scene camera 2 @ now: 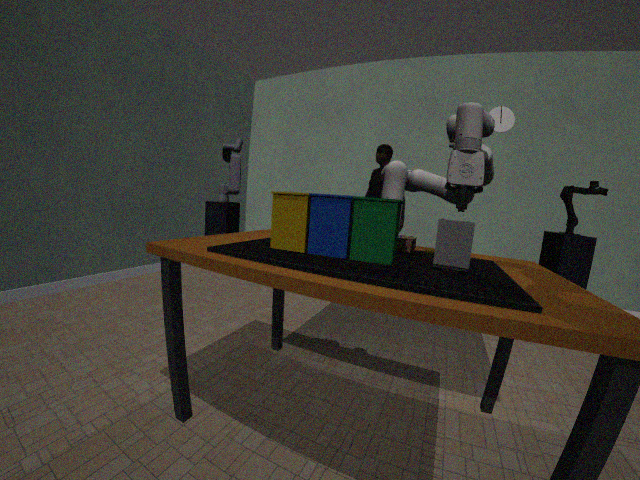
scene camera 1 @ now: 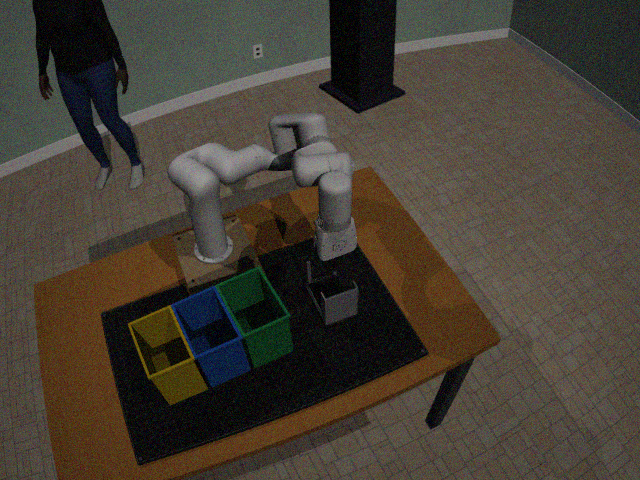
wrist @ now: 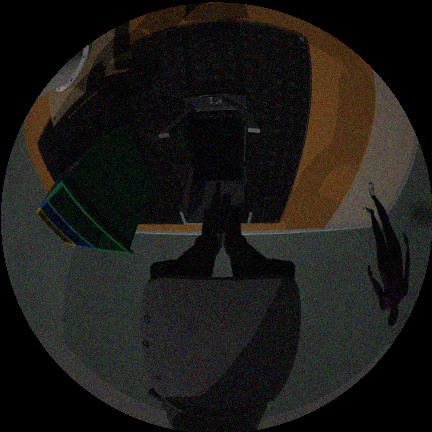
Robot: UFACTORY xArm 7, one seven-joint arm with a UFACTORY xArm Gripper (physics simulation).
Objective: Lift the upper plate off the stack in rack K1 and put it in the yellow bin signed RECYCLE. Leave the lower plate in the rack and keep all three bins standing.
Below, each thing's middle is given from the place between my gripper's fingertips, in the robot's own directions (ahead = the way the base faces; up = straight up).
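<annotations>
Yellow bin (scene camera 1: 167,359), counted from my hand: 490 mm to the right, 60 mm behind, 70 mm below; going by their middles, it is the farthest from my hand of the things named here. Blue bin (scene camera 1: 214,339), from my hand: 370 mm to the right, 50 mm behind, 70 mm below. Green bin (scene camera 1: 262,319), from my hand: 240 mm to the right, 30 mm behind, 70 mm below. As to the dark plate (wrist: 216,137), my hand is 120 mm above it and 10 mm to the left of it.
</annotations>
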